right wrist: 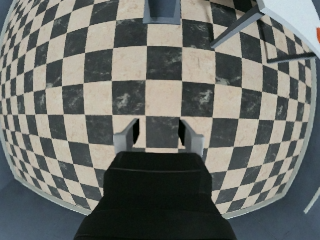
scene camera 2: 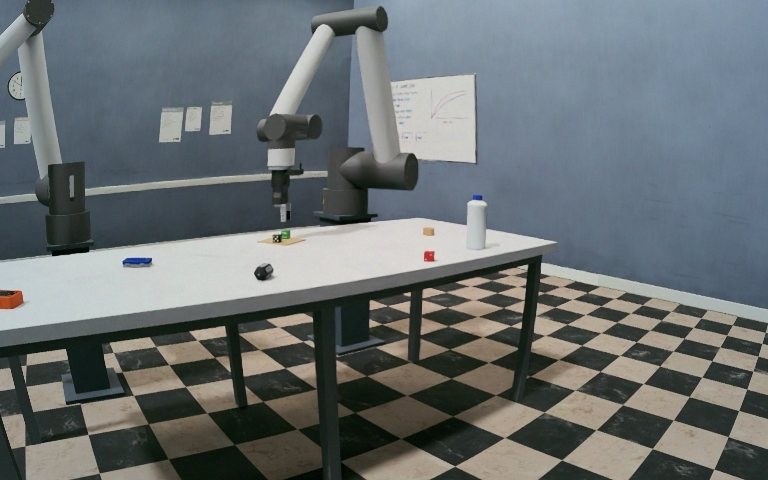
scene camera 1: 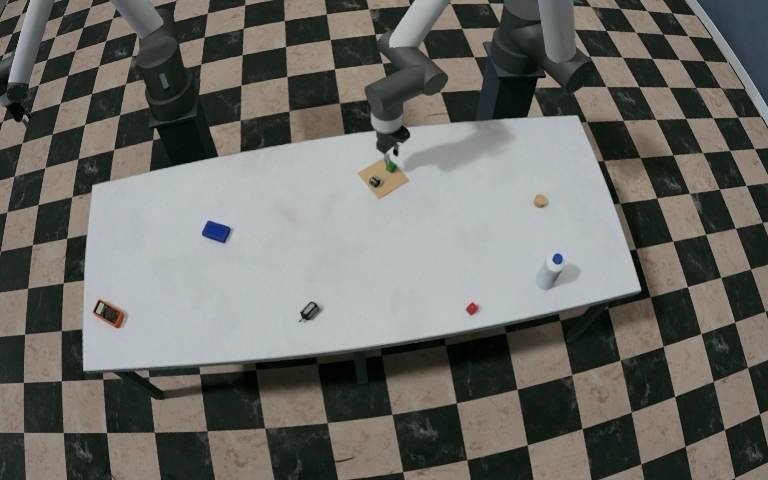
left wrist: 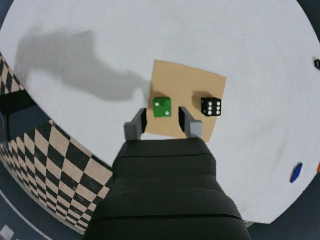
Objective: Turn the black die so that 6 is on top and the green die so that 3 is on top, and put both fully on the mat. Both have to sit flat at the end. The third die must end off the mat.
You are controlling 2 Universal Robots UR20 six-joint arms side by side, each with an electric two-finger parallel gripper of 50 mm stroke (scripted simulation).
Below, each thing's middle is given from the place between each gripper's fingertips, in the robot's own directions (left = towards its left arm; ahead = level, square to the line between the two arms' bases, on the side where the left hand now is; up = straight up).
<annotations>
Now: the tan mat [scene camera 1: 389, 182] 9 cm below my left hand, 3 cm to the right of it and 3 cm ahead of it. Also, from my left hand: white bottle [scene camera 2: 477, 210] (54 cm ahead, 48 cm to the left).
</annotations>
